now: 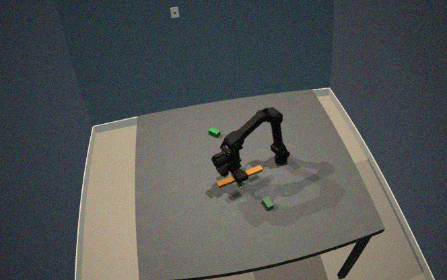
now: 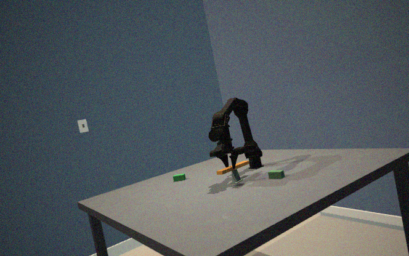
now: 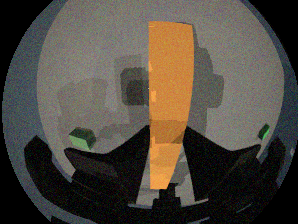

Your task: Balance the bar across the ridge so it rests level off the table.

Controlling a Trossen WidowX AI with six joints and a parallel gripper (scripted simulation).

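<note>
Right now the bar is 3 cm behind my gripper tip and 1 cm to the right of it.
</note>
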